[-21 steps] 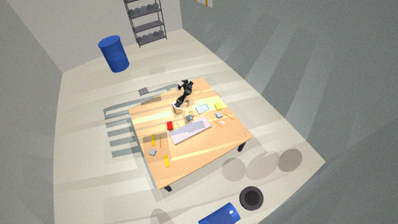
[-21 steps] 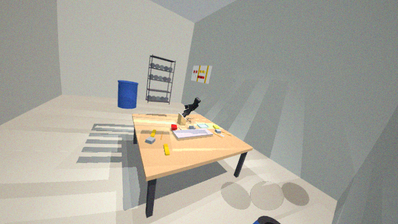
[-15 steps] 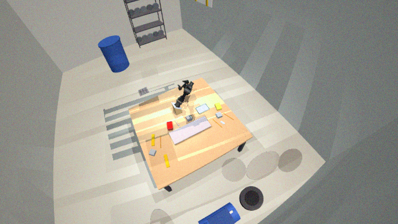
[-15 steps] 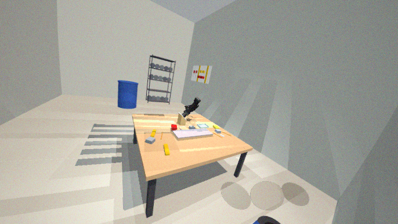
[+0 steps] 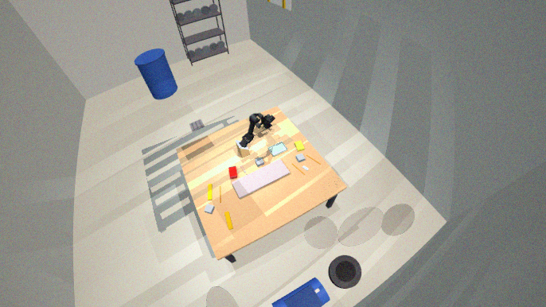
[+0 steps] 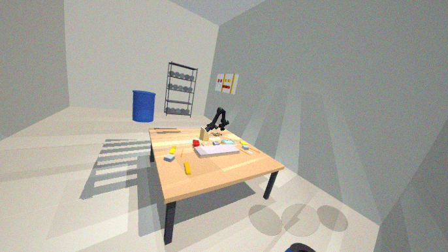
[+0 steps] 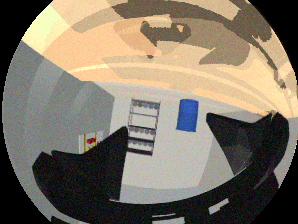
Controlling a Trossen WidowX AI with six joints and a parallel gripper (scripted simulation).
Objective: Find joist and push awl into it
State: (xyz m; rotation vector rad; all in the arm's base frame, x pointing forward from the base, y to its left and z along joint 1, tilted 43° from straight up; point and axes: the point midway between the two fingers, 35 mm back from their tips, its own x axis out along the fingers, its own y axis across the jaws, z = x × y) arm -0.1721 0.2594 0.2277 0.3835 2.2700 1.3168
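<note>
Now: the red stud finder 360 mm ahead of my gripper tip, 560 mm to the right of it and 100 mm below it. Round my gripper tip: yellow block (480 mm ahead, 150 mm to the left, 100 mm below); awl (400 mm ahead, 460 mm to the right, 100 mm below); light blue tray (370 mm ahead, 50 mm to the right, 100 mm below).
</note>
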